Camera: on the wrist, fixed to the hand. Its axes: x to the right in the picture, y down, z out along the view.
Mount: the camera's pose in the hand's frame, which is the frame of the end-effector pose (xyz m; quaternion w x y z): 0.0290 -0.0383 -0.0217 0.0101 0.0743 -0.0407 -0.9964
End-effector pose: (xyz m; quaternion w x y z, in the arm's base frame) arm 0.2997 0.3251 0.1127 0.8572 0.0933 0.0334 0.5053
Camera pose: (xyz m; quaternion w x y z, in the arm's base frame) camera 0.3435 0.3351 0.0851 0.5066 0.0519 0.0960 -0.8553
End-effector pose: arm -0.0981 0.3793 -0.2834 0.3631 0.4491 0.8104 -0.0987
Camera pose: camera -0.1492 0.3868 -0.2938 0.0951 0.7799 -0.4335 0.4413
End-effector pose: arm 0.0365 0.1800 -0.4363 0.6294 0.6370 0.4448 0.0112
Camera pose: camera 0.0204 0.2068 -0.4787 0.0117 0.3895 -0.6144 0.6860
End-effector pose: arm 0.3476 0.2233 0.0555 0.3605 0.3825 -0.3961 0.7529
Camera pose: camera 0.3607 0.2655 0.0842 0.7092 0.4559 0.4184 -0.3377
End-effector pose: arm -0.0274 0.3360 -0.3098 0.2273 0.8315 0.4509 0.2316
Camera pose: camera -0.0508 0.3832 -0.3099 0.1896 -0.4145 0.8410 -0.2915
